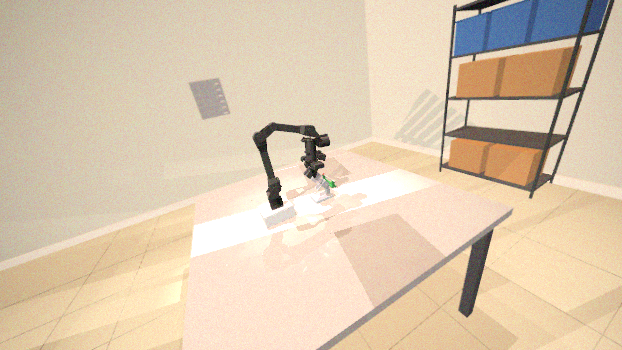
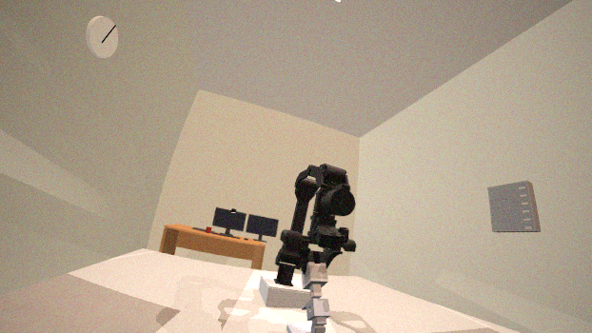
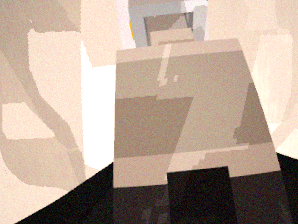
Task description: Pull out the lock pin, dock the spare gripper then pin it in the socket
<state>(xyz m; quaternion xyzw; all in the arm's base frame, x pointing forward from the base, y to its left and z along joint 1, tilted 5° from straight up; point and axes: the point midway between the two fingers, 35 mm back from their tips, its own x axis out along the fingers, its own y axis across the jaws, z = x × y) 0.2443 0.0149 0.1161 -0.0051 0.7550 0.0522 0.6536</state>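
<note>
Now: gripper tip 14 cm short of the green part, 14 cm to the right of it and 13 cm above it. The rest, counted from my gripper tip: spare gripper: 1 cm ahead; then mount: 5 cm ahead, 1 cm to the left, 10 cm below.
</note>
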